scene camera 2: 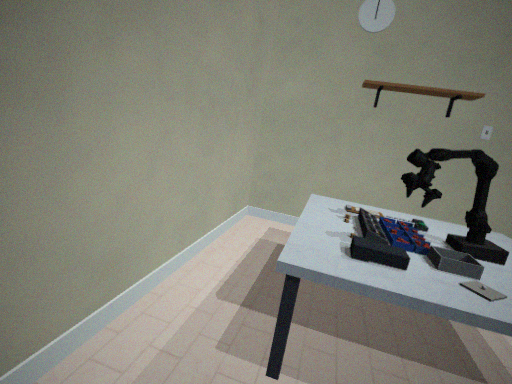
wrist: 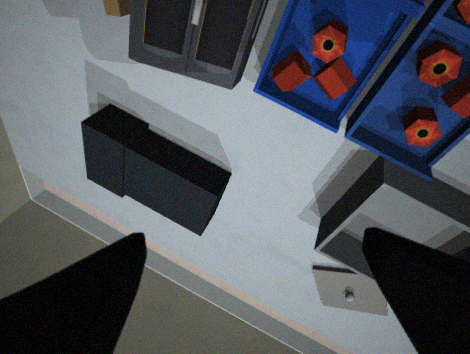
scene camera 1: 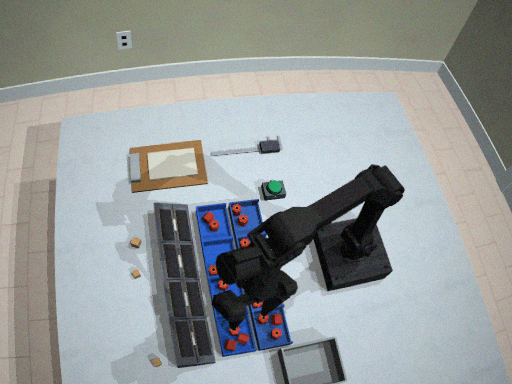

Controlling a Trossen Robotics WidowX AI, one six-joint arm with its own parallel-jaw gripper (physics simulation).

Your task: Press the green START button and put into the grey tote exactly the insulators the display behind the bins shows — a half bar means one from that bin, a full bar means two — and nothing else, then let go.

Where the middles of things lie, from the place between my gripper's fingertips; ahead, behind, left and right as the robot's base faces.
Labels:
Right now my hand is 17 cm past the grey tote (scene camera 1: 322, 354), 11 cm to the right of it and 19 cm above it. The rest, counted from my hand: dark box (scene camera 2: 363, 249) (13 cm ahead, 24 cm to the left, 19 cm below).

